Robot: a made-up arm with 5 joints. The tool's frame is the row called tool.
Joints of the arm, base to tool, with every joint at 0 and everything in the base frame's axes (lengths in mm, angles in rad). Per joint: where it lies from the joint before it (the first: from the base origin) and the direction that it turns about. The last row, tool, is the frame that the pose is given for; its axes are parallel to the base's.
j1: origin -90 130 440 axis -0.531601 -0.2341 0.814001
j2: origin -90 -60 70 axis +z
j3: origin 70 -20 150 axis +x
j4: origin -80 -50 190 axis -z
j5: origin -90 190 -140 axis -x
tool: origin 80 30 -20
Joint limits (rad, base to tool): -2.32..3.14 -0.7..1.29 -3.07..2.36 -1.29..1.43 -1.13..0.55
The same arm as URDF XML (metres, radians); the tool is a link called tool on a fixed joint. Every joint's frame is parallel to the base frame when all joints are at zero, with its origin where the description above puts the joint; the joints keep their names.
<robot name="arm">
<joint name="j1" type="revolute"><parent link="base_link"/><child link="link1"/><origin xyz="-0.09 0.13 0.44" rpy="0 0 0"/><axis xyz="-0.531601 -0.2341 0.814001"/><limit lower="-2.32" upper="3.14"/></joint>
<joint name="j2" type="revolute"><parent link="link1"/><child link="link2"/><origin xyz="-0.09 -0.06 0.07" rpy="0 0 0"/><axis xyz="0 0 1"/><limit lower="-0.7" upper="1.29"/></joint>
<joint name="j3" type="revolute"><parent link="link2"/><child link="link3"/><origin xyz="0.07 -0.02 0.15" rpy="0 0 0"/><axis xyz="1 0 0"/><limit lower="-3.07" upper="2.36"/></joint>
<joint name="j4" type="revolute"><parent link="link3"/><child link="link4"/><origin xyz="-0.08 -0.05 0.19" rpy="0 0 0"/><axis xyz="0 0 -1"/><limit lower="-1.29" upper="1.43"/></joint>
<joint name="j5" type="revolute"><parent link="link4"/><child link="link5"/><origin xyz="-0.09 0.19 -0.14" rpy="0 0 0"/><axis xyz="-1 0 0"/><limit lower="-1.13" upper="0.55"/></joint>
<joint name="tool_fixed" type="fixed"><parent link="link5"/><child link="tool"/><origin xyz="0.08 0.03 -0.02" rpy="0 0 0"/></joint>
<link name="base_link"/>
<link name="link1"/>
<link name="link2"/>
<link name="link3"/>
<link name="link4"/>
<link name="link5"/>
<link name="tool"/>
</robot>

